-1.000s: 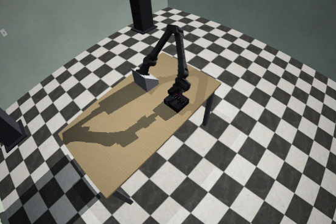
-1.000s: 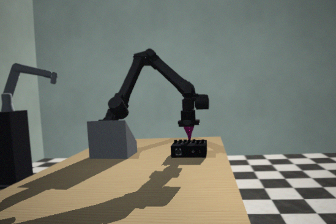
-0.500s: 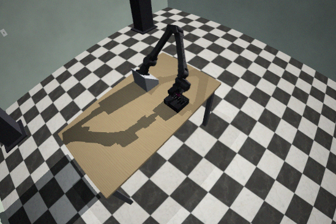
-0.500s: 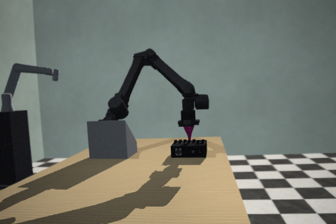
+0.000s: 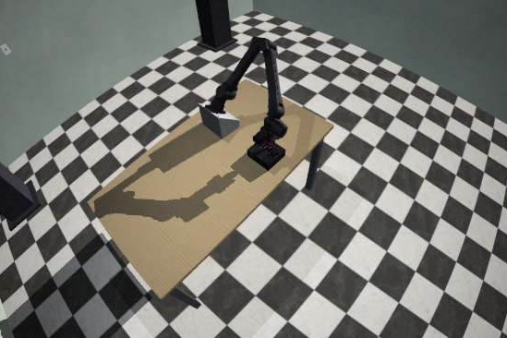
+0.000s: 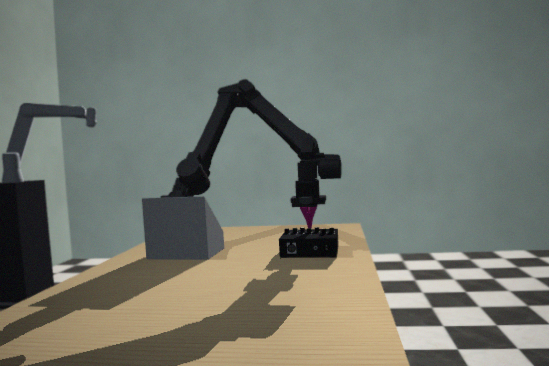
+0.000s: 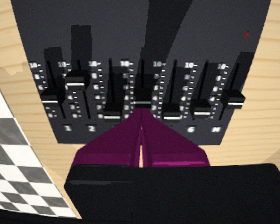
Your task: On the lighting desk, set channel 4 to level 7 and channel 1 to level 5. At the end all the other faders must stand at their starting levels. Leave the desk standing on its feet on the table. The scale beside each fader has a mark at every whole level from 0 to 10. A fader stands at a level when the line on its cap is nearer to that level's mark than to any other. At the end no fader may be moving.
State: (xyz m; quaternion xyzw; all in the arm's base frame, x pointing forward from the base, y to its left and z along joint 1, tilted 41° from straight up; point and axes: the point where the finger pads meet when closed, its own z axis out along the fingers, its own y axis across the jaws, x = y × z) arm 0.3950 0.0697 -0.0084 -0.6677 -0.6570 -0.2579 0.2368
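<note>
Right now my hand is 20 mm short of the channel 3 fader cap. Also, from my hand: channel 1 fader cap: 70 mm ahead, 20 mm to the right; channel 4 fader cap: 10 mm to the right; channel 2 fader cap: 40 mm ahead, 30 mm to the right.
</note>
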